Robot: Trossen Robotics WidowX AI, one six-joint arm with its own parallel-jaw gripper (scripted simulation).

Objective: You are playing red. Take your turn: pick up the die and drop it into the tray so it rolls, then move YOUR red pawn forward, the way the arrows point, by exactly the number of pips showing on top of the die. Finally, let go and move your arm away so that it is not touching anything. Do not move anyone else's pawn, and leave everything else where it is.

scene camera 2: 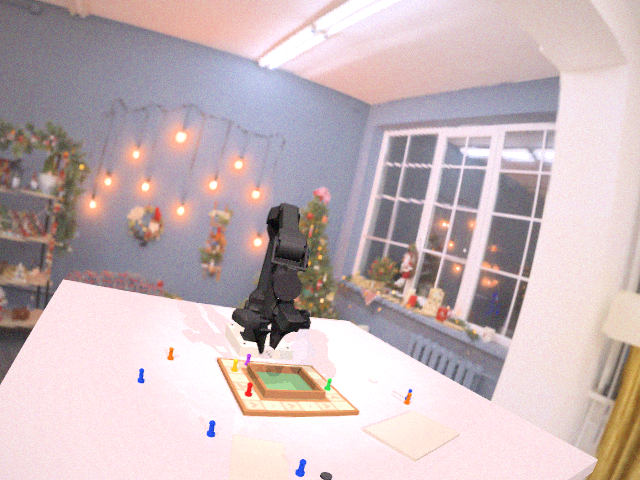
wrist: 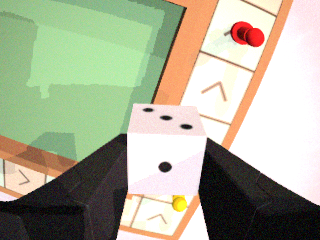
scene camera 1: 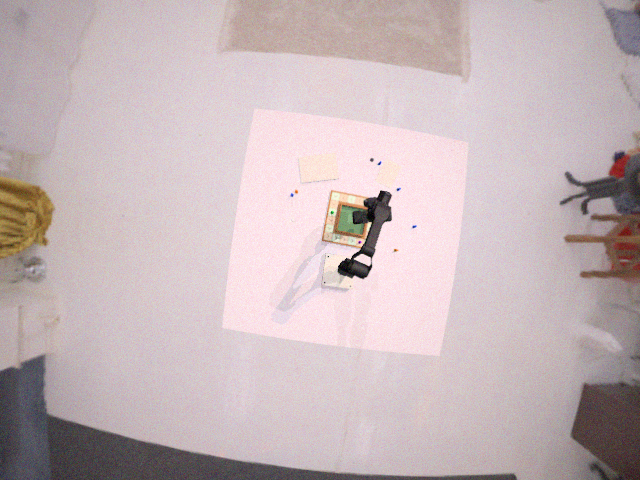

Observation:
My gripper [scene camera 2: 265, 353] holds a white die [wrist: 166, 143]. I also see a flat card [scene camera 1: 323, 167] and a green tray [wrist: 77, 77].
My gripper also shows in the wrist view [wrist: 163, 146]. Scene camera 1 misses the white die, which is hidden by my gripper. The wrist view misses the flat card: it is out of frame.

